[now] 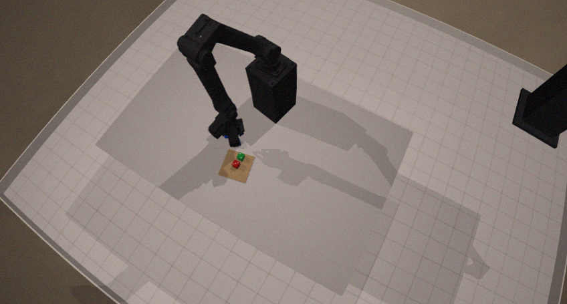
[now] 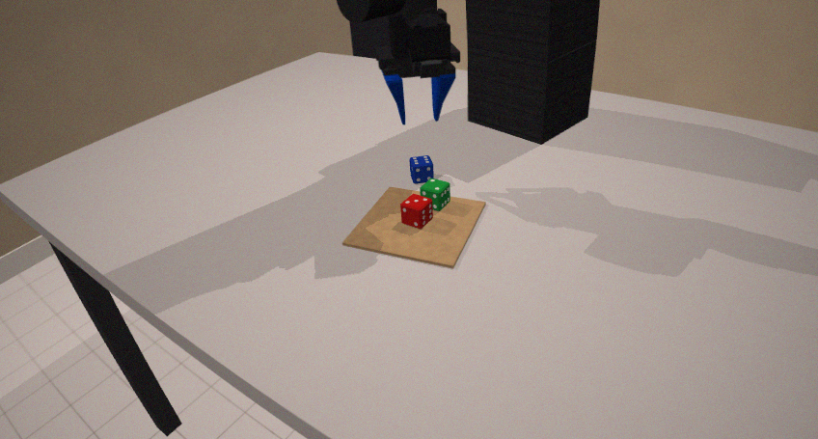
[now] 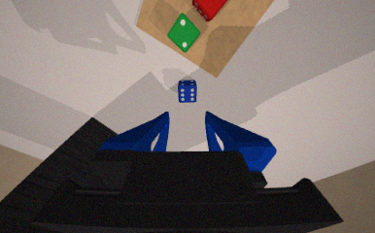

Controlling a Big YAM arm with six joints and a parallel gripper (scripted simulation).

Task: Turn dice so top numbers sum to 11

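My hand is 80 mm above the blue die. From my hand the other things lie so: tan mat: 100 mm ahead, 60 mm to the left, 100 mm below; green die: 50 mm ahead, 60 mm to the left, 80 mm below; red die: 100 mm ahead, 60 mm to the left, 80 mm below.
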